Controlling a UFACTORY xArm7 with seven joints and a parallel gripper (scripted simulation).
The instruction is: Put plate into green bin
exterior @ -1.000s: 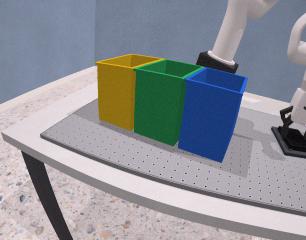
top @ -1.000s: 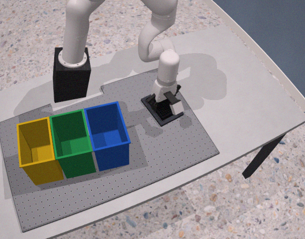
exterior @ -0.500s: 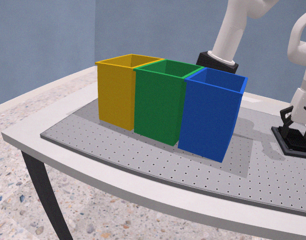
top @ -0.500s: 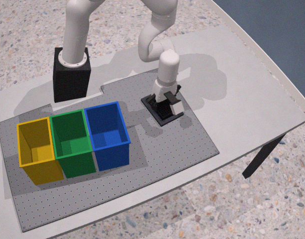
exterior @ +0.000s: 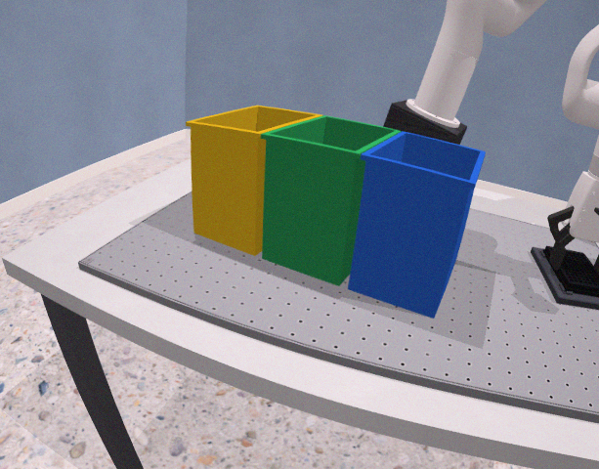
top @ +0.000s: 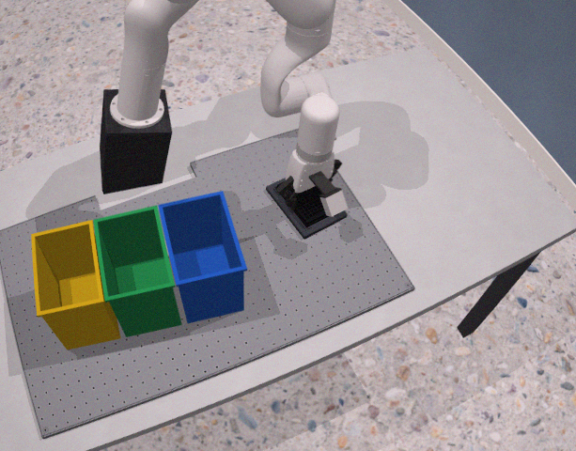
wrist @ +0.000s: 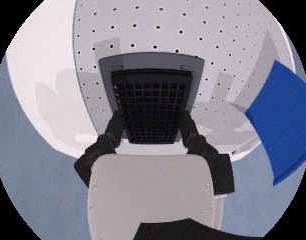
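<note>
Right now the dark plate nest is 30 mm below my hand. The rest, counted from my hand: blue bin (60 mm ahead, 300 mm to the right, 60 mm above); then green bin (20 mm ahead, 430 mm to the right, 60 mm above); then black 96-well plate (10 mm below).
</note>
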